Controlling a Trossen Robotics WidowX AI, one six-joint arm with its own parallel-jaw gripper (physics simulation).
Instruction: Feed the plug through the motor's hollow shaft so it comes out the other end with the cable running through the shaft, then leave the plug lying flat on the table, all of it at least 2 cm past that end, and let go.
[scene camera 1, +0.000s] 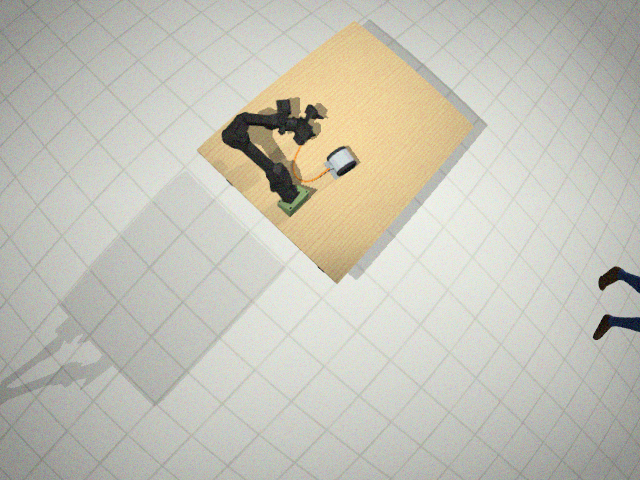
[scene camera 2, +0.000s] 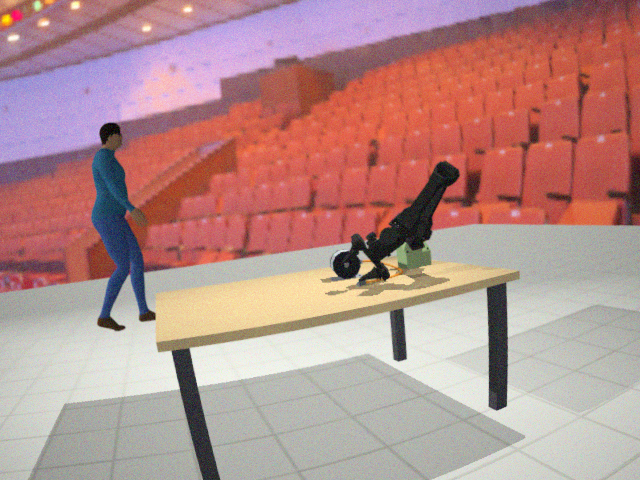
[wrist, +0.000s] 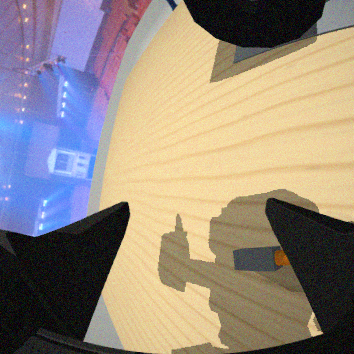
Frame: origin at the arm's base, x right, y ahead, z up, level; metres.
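Where they show: gripper, fingertip midpoint: (scene camera 1: 319, 126) (scene camera 2: 350, 271) (wrist: 197, 207); arm's base, origin of the base link: (scene camera 1: 290, 197) (scene camera 2: 414, 242).
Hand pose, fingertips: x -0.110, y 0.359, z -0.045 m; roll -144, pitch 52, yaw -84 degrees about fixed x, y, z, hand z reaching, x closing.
Each offset is from my fingertips to the top centre of the thing. Level surfaces: height alone.
The motor {dz +0.054, dx +0.181, dy -0.080 m} (scene camera 1: 341, 160) (scene camera 2: 345, 264) (wrist: 255, 22) is a pale drum with dark round ends, lying on its side on a grey base. The small dark grey plug {dz -0.034, dx -0.034, dy -0.018 m} (wrist: 256, 259) lies on the table, outside the motor. My gripper (scene camera 1: 314, 124) (scene camera 2: 357, 266) (wrist: 197, 207) is open and empty, low over the table beside the motor. In the wrist view the plug lies between the fingers, close to the right one, which hides part of the orange cable (scene camera 1: 310, 180) (scene camera 2: 390, 267) (wrist: 282, 257). The cable curves from under the gripper to the motor's base side. The gripper hides the plug in scene camera 1.
The arm stands on a green block (scene camera 1: 293, 201) (scene camera 2: 413, 256) on the wooden table {dz -0.048 m} (scene camera 1: 392, 93) (scene camera 2: 248, 304). The cable's loop passes close to that block. A person (scene camera 2: 109, 175) stands on the floor beyond the table.
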